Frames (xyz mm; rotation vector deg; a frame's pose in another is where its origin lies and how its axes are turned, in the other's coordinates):
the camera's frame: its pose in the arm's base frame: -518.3 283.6 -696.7 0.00 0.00 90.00
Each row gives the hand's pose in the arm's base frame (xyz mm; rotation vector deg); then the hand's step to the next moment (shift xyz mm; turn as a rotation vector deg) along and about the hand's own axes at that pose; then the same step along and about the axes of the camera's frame.
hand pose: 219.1 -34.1 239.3 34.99 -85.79 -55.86
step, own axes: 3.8 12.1 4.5 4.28 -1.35 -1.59
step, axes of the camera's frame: 4.1 3.2 12.4 -4.60 -0.59 1.09
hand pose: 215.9 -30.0 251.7 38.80 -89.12 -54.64
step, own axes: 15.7 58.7 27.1 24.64 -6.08 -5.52
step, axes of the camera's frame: 22.3 25.2 57.4 -24.84 0.03 7.57
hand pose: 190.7 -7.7 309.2 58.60 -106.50 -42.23
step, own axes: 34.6 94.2 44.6 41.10 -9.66 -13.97
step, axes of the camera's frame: 19.7 83.2 68.9 -41.61 -4.02 15.16
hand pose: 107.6 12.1 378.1 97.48 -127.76 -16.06
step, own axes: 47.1 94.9 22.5 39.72 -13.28 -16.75
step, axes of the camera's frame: -20.5 104.8 18.1 -41.16 -8.62 16.31
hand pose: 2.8 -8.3 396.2 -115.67 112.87 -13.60
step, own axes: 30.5 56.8 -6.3 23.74 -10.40 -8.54
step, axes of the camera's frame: -31.4 54.4 -15.9 -24.43 -7.96 9.18
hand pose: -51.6 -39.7 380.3 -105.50 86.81 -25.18
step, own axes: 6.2 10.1 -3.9 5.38 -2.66 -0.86
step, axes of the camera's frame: -7.8 8.1 -5.4 -5.19 -2.72 1.54
